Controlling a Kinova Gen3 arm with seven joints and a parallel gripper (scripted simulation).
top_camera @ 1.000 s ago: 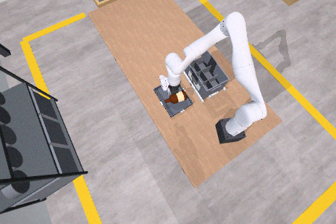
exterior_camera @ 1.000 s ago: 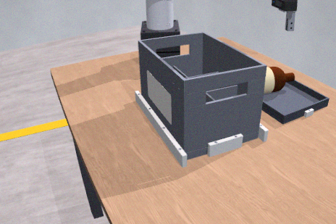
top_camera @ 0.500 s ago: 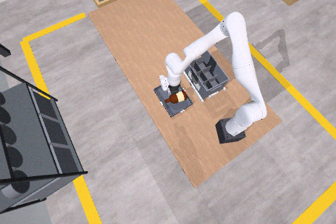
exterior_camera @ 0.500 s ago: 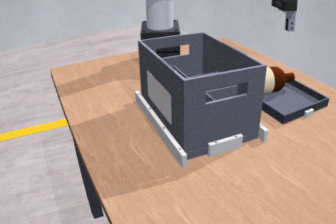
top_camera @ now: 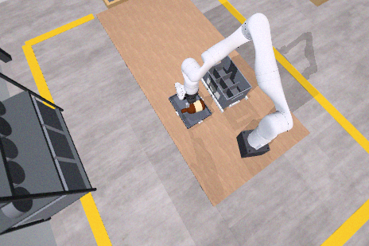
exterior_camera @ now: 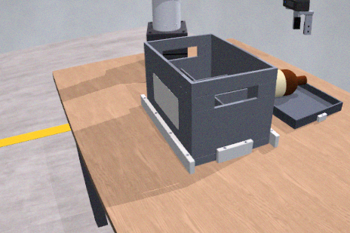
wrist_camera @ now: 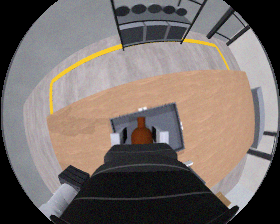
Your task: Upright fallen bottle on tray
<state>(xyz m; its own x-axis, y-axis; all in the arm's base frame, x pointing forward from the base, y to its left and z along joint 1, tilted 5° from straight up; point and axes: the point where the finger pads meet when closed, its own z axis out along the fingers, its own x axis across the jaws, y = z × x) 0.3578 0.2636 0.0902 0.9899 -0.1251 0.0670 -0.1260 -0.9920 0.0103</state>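
My gripper is now 16 cm above the brown bottle and 5 cm to the left of it. Round my hand: dark grey tray (19 cm below, 5 cm to the right, 3 cm ahead); dark grey crate (32 cm to the right, 12 cm below, 5 cm ahead).
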